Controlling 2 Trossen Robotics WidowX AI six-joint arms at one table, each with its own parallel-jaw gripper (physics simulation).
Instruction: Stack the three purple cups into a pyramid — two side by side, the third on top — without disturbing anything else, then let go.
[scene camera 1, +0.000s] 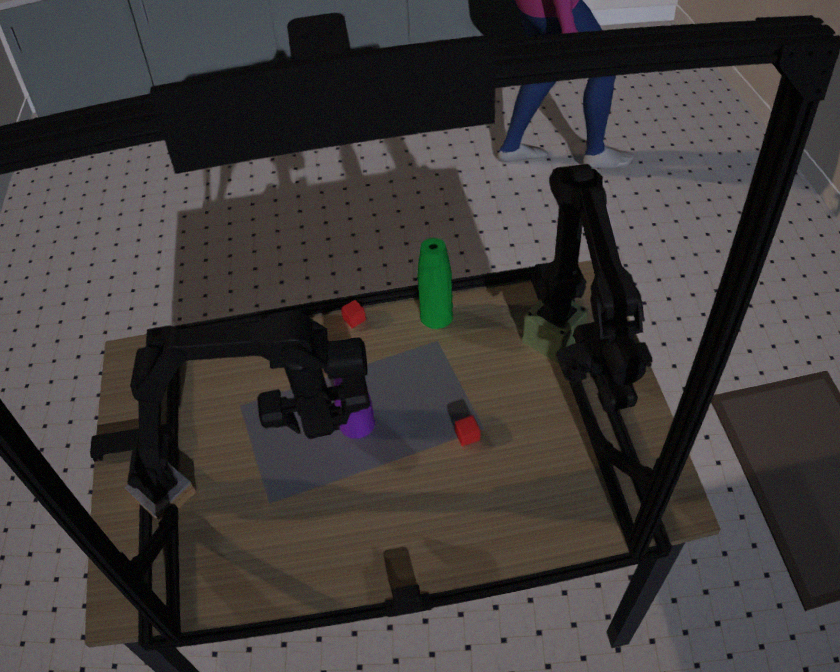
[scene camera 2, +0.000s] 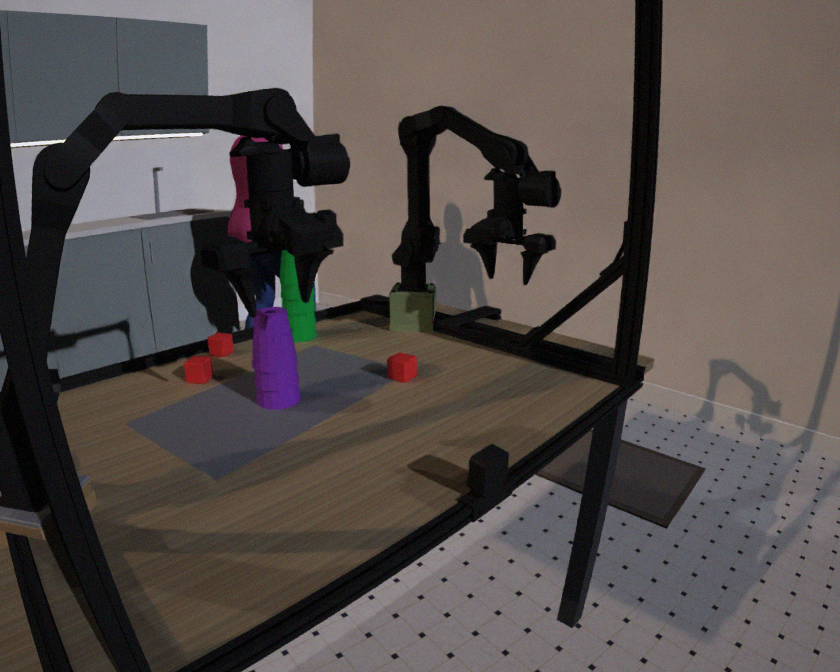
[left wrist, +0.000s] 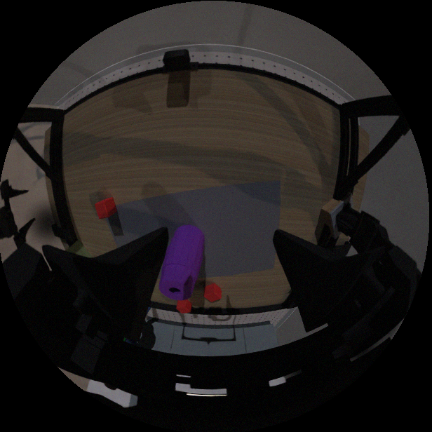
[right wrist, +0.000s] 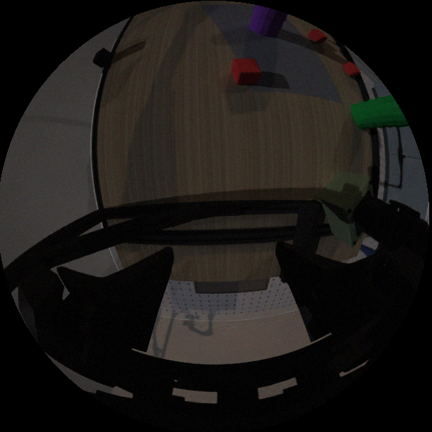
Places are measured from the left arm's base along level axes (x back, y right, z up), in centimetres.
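Pixels of known places: left gripper, between the fingertips: (scene camera 2: 280, 309); right gripper, between the fingertips: (scene camera 1: 600, 392) (scene camera 2: 508, 281); left arm's base, origin of its link: (scene camera 1: 156, 484) (scene camera 2: 33, 493); right arm's base, origin of its link: (scene camera 1: 556, 312) (scene camera 2: 413, 288).
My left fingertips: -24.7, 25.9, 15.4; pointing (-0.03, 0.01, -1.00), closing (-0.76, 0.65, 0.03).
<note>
Ahead of a thing's pixels: the offset from my left fingertips to its top centre, as dx, dy, dz. Level surfaces: height alone.
The purple cups (scene camera 1: 358, 423) (scene camera 2: 276, 360) (left wrist: 185, 255) (right wrist: 267, 21) stand as one tall, tapering upright stack on the grey mat {dz -19.5} (scene camera 1: 413, 392) (scene camera 2: 210, 434) (left wrist: 240, 215) (right wrist: 300, 65); the single cups are hard to tell apart. In scene camera 1 the left arm hides much of the stack. My left gripper (scene camera 2: 278, 306) (left wrist: 222, 234) is open, pointing down, with its fingertips about level with the stack's top; in the left wrist view the stack shows nearer the picture-left finger. My right gripper (scene camera 2: 509, 279) (right wrist: 224, 250) is open and empty, high at the right side.
A tall green stack (scene camera 1: 435, 287) (scene camera 2: 302, 308) (right wrist: 380, 112) stands at the back. One red cube {-24.1, +14.1, -15.6} (scene camera 1: 467, 430) (scene camera 2: 402, 367) (left wrist: 105, 208) (right wrist: 246, 71) is at the mat's right edge. Two more red cubes, one nearer {-19.9, -24.1, -15.6} (scene camera 2: 198, 369) and one farther {-34.0, -25.4, -15.6} (scene camera 2: 220, 344), lie behind the mat. A black frame surrounds the table.
</note>
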